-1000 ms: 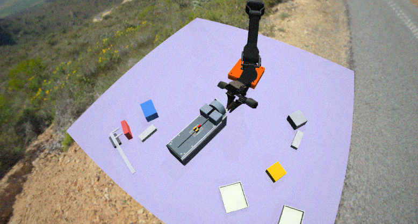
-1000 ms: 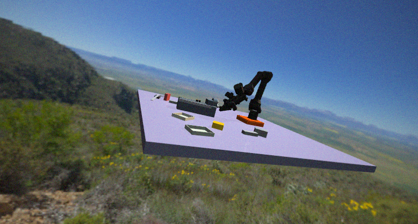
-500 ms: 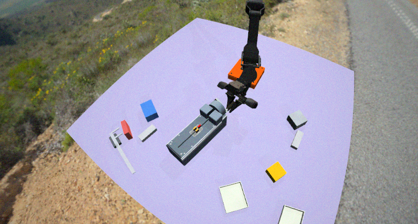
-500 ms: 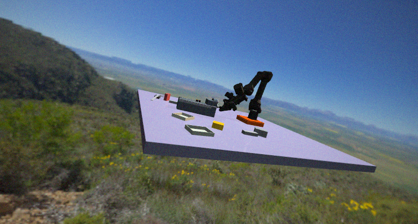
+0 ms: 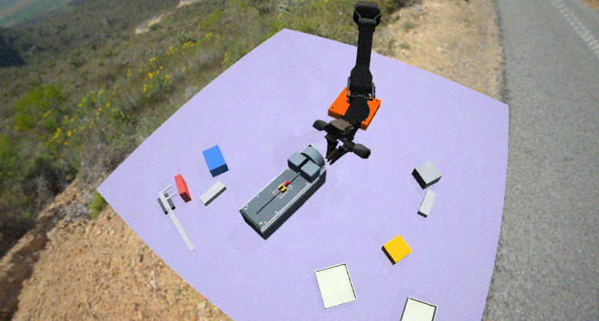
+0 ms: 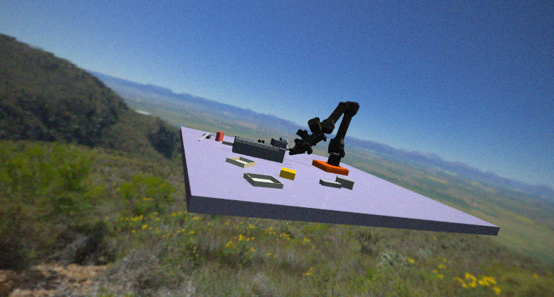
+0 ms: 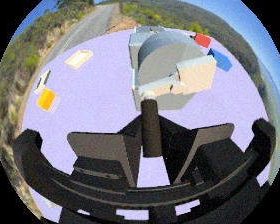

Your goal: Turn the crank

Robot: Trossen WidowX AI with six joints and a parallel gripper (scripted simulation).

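Now: gripper tip 20 mm below the dark crank handle and 20 mm past it. The rest, counted from my gripper tip: red pointer 140 mm ahead, 50 mm to the right, 30 mm above; then yellow block 300 mm to the left, 130 mm ahead, 40 mm below; then grey cube 290 mm to the left, 150 mm behind, 30 mm below.
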